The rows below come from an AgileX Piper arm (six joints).
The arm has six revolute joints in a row. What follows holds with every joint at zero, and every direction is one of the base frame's.
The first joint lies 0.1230 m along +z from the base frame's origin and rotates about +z.
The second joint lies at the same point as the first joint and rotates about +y.
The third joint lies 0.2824 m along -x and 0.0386 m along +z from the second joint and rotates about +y.
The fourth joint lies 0.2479 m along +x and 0.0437 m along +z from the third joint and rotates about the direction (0.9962, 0, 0.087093).
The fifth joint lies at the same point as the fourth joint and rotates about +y.
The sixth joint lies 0.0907 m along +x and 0.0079 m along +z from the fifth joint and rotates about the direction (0.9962, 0, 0.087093).
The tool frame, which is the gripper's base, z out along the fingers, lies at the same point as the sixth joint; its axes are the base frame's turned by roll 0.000, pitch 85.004 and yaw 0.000 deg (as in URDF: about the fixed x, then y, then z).
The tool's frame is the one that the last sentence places.
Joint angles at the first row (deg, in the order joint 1, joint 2, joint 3, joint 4, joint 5, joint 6):
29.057 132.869 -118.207 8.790 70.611 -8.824
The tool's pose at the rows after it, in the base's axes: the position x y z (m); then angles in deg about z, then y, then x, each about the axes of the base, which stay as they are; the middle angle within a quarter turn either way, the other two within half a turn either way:
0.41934 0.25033 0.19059 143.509 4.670 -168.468
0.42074 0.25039 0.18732 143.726 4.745 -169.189
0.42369 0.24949 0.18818 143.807 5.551 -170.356
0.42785 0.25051 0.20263 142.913 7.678 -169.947
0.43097 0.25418 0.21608 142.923 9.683 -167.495
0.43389 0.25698 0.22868 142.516 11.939 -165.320
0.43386 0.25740 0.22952 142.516 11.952 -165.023
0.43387 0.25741 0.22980 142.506 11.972 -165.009
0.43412 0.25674 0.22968 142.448 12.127 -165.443
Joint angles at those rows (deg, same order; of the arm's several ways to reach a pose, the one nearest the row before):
29.408 133.418 -118.387 8.156 70.345 -8.711
29.457 133.990 -118.769 7.445 70.420 -8.292
29.456 134.529 -120.035 5.927 70.983 -7.734
29.456 134.597 -123.345 5.119 72.150 -8.030
29.456 134.596 -126.127 6.226 71.986 -7.729
29.456 134.543 -128.568 6.916 71.447 -7.673
29.456 134.541 -128.728 7.169 71.452 -7.673
29.456 134.540 -128.787 7.168 71.488 -7.672
29.455 134.542 -128.792 6.699 71.567 -7.673

